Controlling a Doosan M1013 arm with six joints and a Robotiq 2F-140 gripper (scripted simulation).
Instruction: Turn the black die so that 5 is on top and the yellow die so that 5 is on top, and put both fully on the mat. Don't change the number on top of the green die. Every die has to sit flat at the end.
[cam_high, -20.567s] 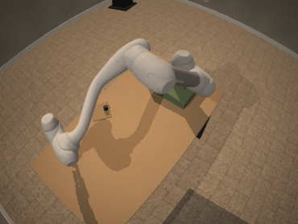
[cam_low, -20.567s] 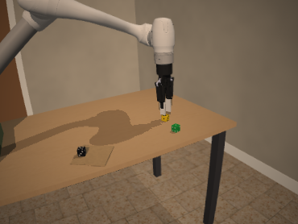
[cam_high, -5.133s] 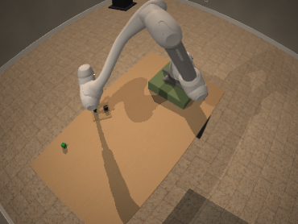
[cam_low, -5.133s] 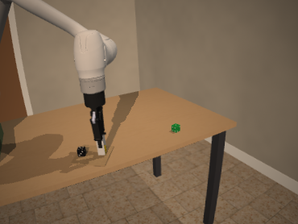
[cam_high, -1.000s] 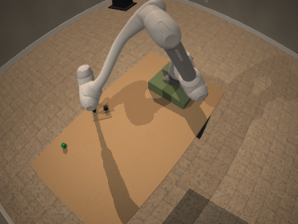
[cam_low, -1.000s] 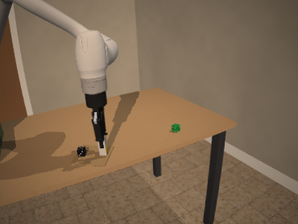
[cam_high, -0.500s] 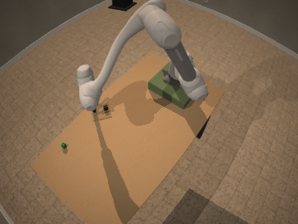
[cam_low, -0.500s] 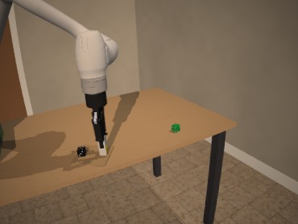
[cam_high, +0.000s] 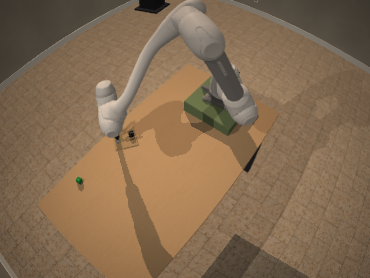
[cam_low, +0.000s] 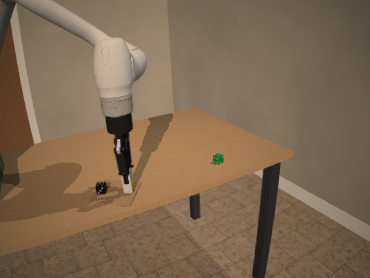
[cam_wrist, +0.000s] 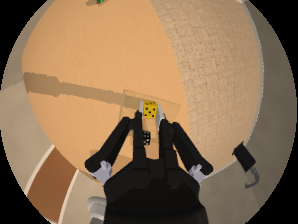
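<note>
The yellow die lies 2 cm below my hand. The rest, counted from my hand: black die: 7 cm behind, 6 cm to the left, 2 cm below; mat: 4 cm below, 4 cm behind, 3 cm to the left; green die: 35 cm ahead, 5 cm to the right, 3 cm below.
</note>
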